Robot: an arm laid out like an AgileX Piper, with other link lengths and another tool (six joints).
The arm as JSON. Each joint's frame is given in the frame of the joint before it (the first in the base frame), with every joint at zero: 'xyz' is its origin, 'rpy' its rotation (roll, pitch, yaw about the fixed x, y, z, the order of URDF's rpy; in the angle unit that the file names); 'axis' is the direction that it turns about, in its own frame. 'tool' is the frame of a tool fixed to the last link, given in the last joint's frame.
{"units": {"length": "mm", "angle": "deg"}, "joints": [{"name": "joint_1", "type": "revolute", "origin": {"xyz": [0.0, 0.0, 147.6], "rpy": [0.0, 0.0, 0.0]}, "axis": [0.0, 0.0, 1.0]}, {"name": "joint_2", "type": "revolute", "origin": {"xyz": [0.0, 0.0, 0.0], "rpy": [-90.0, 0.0, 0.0]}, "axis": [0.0, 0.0, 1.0]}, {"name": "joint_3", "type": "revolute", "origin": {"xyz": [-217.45, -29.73, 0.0], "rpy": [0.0, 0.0, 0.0]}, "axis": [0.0, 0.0, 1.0]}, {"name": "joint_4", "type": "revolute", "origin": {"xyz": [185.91, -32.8, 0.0], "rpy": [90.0, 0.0, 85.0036]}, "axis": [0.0, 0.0, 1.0]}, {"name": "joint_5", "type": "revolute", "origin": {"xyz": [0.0, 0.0, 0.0], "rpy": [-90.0, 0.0, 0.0]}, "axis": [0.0, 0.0, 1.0]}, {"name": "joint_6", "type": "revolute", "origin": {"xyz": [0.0, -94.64, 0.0], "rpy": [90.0, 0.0, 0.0]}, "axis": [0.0, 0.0, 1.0]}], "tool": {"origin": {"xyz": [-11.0, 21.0, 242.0], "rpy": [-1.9, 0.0, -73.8]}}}
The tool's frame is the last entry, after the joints.
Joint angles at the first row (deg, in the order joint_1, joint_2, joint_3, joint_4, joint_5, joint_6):
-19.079 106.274 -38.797 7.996 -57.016 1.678
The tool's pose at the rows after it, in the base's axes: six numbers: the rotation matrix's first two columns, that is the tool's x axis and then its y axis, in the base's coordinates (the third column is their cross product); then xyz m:
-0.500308 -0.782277 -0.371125 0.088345 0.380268 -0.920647 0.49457 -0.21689 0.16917
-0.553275 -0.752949 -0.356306 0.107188 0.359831 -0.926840 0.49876 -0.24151 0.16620
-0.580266 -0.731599 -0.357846 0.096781 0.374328 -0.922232 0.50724 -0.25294 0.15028
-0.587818 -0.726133 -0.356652 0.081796 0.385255 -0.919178 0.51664 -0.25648 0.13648
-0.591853 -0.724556 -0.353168 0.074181 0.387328 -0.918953 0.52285 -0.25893 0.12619
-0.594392 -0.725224 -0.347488 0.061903 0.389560 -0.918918 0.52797 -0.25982 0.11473
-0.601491 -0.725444 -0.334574 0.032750 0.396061 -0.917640 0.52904 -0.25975 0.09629
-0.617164 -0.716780 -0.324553 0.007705 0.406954 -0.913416 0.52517 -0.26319 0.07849
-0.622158 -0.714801 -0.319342 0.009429 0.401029 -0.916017 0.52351 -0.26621 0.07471
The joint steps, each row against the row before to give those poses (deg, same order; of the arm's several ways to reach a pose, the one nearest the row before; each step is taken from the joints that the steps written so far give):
1.119 2.840 -4.236 7.023 0.333 -3.226
0.001 3.519 -5.018 4.849 0.687 -3.640
0.001 3.816 -4.522 2.301 1.983 -1.219
-0.002 3.251 -3.517 0.511 1.397 -0.387
0.002 2.738 -2.331 0.126 0.083 -0.127
0.000 2.493 -1.842 -0.144 0.052 -0.041
-0.192 2.228 -0.701 -0.447 0.237 -0.017
-0.462 1.547 0.001 0.057 0.353 -0.047
-0.201 1.037 -0.023 -0.036 -1.151 0.042

